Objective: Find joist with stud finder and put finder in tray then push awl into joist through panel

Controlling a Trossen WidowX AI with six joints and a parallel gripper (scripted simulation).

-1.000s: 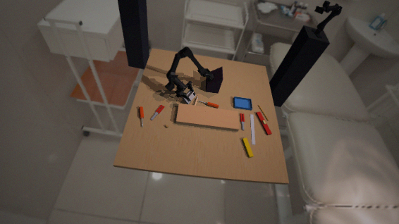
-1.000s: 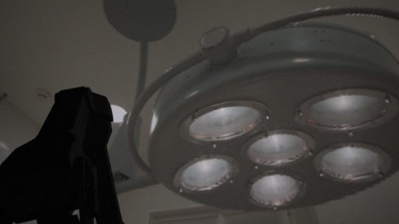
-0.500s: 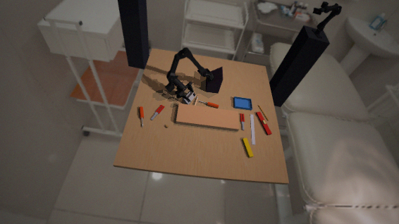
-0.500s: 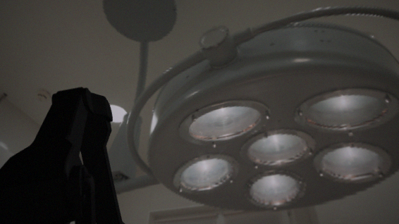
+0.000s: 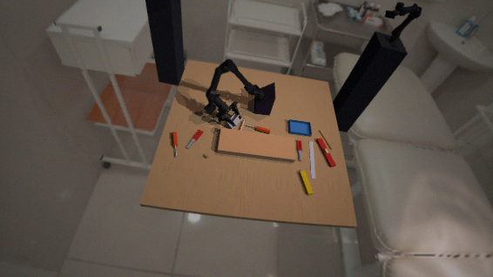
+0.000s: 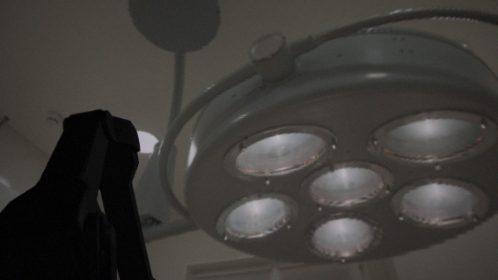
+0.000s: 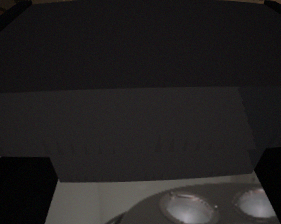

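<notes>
My gripper tip is 1 cm to the right of the stud finder, 1 cm past it and 1 cm above it. The rest, counted from my gripper tip: brown-handled awl (6 cm below, 5 cm to the left, 3 cm behind); green light (2 cm to the left, 2 cm behind, 1 cm above); blue tray (48 cm to the left, 9 cm behind, 5 cm below).
</notes>
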